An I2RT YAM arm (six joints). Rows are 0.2 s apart.
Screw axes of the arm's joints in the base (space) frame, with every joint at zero. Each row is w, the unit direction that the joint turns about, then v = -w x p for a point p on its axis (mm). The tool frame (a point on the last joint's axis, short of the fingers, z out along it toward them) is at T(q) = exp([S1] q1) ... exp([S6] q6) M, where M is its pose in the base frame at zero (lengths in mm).
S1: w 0 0 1 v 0 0 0
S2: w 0 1 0 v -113.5 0 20
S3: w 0 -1 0 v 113.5 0 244
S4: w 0 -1 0 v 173.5 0 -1
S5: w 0 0 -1 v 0 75 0
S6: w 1 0 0 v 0 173.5 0
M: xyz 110.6 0 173.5 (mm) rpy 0 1.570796 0 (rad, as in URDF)
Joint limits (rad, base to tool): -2.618..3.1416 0..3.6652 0..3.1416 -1.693..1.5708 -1.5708..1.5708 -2.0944..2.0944
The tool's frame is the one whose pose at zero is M.
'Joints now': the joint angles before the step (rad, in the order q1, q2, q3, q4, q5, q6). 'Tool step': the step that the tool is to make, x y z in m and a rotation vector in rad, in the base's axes. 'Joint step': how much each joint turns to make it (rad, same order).
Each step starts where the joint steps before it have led.
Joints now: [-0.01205 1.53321 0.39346 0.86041 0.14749 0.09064]
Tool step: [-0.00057 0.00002 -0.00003 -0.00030 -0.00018 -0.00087]
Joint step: [0.00019 -0.00202 -0.00221 0.00038 0.00110 0.00001]
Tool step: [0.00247 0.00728 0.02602 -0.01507 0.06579 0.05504]
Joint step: [0.02341 -0.12357 0.08037 -0.26645 -0.02552 -0.02424]
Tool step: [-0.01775 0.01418 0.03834 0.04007 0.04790 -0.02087]
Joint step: [0.06502 -0.20104 0.07045 -0.32866 0.06482 0.07121]
